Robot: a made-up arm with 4 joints.
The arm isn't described. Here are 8 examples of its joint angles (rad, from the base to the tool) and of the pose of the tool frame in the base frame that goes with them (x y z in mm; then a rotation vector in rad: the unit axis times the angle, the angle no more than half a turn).
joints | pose
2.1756 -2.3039 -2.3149 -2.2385 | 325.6 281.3 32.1 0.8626 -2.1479 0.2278
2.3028 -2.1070 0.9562 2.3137 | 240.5 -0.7 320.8 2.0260 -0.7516 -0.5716
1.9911 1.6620 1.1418 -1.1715 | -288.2 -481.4 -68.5 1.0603 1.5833 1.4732
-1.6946 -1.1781 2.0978 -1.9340 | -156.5 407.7 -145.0 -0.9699 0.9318 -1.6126
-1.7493 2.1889 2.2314 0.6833 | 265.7 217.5 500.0 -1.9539 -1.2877 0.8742
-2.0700 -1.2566 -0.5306 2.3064 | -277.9 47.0 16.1 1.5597 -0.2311 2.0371
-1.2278 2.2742 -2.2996 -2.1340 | 126.9 -16.9 595.1 2.6910 0.8647 -1.3083
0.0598 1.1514 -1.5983 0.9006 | 198.6 449.4 -20.4 1.1174 -0.3690 0.6704
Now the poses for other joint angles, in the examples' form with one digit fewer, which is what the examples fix.
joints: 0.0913 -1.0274 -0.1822 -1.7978
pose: 188 -307 68 -0.714 0.987 1.857
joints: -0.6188 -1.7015 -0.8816 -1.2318
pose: 95 -382 181 -0.372 1.793 1.092
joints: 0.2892 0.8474 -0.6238 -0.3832
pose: 125 273 -309 0.849 -0.318 1.213
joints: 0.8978 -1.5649 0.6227 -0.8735
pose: 92 -315 344 -1.553 -0.521 0.895
